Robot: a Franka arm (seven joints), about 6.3 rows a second.
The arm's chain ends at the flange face. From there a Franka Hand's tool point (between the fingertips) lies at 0.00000 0.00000 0.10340 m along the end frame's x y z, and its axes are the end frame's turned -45 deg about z.
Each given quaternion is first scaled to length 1.
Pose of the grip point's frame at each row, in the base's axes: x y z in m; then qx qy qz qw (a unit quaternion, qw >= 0):
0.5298 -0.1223 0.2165 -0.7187 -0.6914 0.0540 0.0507
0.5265 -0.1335 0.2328 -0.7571 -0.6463 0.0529 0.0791
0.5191 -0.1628 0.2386 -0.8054 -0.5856 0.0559 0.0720
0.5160 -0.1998 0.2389 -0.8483 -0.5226 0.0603 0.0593
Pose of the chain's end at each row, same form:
0.5451 -0.1221 0.3188 -0.9286 -0.3637 0.0693 0.0262
0.5454 -0.1388 0.3343 -0.9468 -0.3074 0.0791 0.0528
0.5371 -0.1680 0.3403 -0.9682 -0.2328 0.0792 0.0451
0.5330 -0.2037 0.3408 -0.9838 -0.1582 0.0784 0.0317

